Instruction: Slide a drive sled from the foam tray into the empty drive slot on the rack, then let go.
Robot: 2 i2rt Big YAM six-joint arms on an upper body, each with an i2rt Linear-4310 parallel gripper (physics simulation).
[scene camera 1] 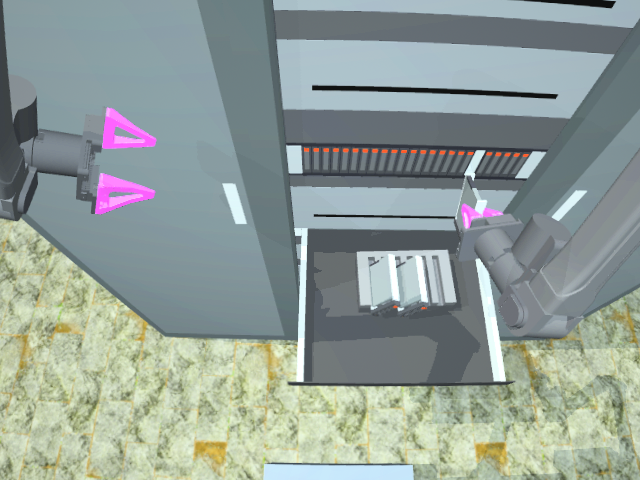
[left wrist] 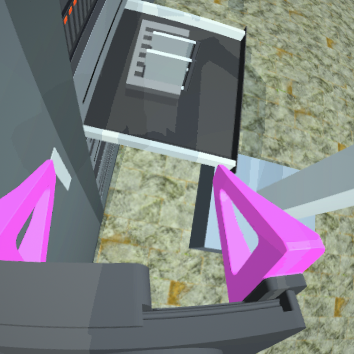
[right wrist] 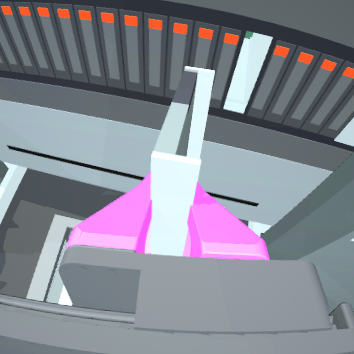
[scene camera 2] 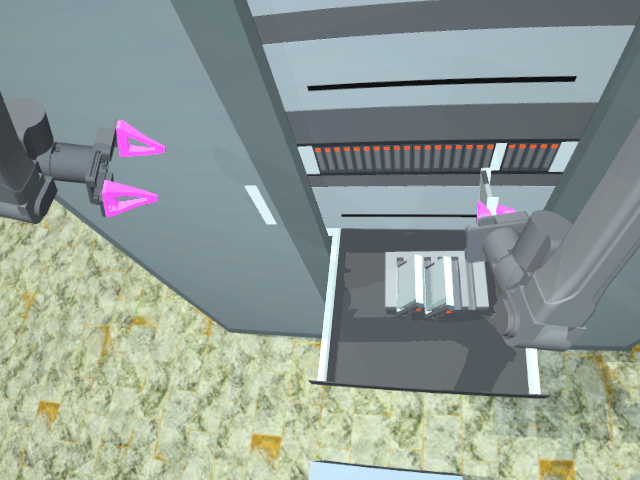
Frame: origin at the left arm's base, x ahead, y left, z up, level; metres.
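Where they show: left gripper, fingertip midpoint: (scene camera 1: pixel 154 167) (left wrist: pixel 136 169) (scene camera 2: pixel 161 172); right gripper, fingertip midpoint: (scene camera 1: pixel 466 206) (right wrist: pixel 170 175) (scene camera 2: pixel 483 204).
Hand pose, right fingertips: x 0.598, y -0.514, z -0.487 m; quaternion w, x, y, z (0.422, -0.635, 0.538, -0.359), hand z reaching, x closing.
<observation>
After its pixels a point has its place.
My right gripper (scene camera 1: pixel 481 210) {x 0.598, y -0.514, z -0.487 m} (scene camera 2: pixel 494 208) {x 0.598, y -0.514, z -0.487 m} (right wrist: pixel 170 175) {x 0.598, y -0.514, z -0.487 m} is shut on a pale drive sled (scene camera 1: pixel 467 200) {x 0.601, y -0.512, z -0.472 m} (scene camera 2: pixel 484 187) {x 0.606, y -0.511, z -0.449 m} (right wrist: pixel 170 215) {x 0.564, y -0.520, z -0.454 m}, held in front of the rack, above the drawer's right side. In the right wrist view the sled's far end appears below and left of the empty drive slot (scene camera 1: pixel 473 163) {x 0.723, y -0.559, z -0.523 m} (scene camera 2: pixel 498 156) (right wrist: pixel 245 80), a bright gap in the orange-tabbed drive row. The foam tray (scene camera 1: pixel 363 286) {x 0.546, y -0.354, z -0.746 m} (scene camera 2: pixel 391 286) {x 0.549, y -0.357, z -0.747 m} (left wrist: pixel 136 60) {x 0.622, y -0.412, z -0.746 m} holds two leaning sleds (scene camera 1: pixel 383 279) {x 0.551, y -0.395, z -0.717 m} (scene camera 2: pixel 438 281) {x 0.551, y -0.456, z -0.716 m}. My left gripper (scene camera 1: pixel 154 167) {x 0.569, y -0.015, z -0.343 m} (scene camera 2: pixel 160 173) {x 0.569, y -0.015, z -0.343 m} (left wrist: pixel 136 169) {x 0.569, y -0.015, z -0.343 m} is open and empty, far left.
The open drawer (scene camera 1: pixel 301 320) {x 0.472, y -0.217, z -0.769 m} (scene camera 2: pixel 329 320) {x 0.472, y -0.223, z -0.770 m} (left wrist: pixel 165 145) {x 0.510, y -0.218, z -0.769 m} sticks out below the drive row, with the foam tray inside. A large grey side panel (scene camera 1: pixel 155 248) {x 0.681, y 0.179, z -0.848 m} (scene camera 2: pixel 206 248) {x 0.681, y 0.159, z -0.850 m} stands between the left gripper and the drawer. Seated drives (scene camera 1: pixel 387 161) {x 0.701, y -0.381, z -0.496 m} (scene camera 2: pixel 403 157) {x 0.701, y -0.382, z -0.492 m} (right wrist: pixel 150 55) {x 0.700, y -0.475, z -0.493 m} flank the slot.
</observation>
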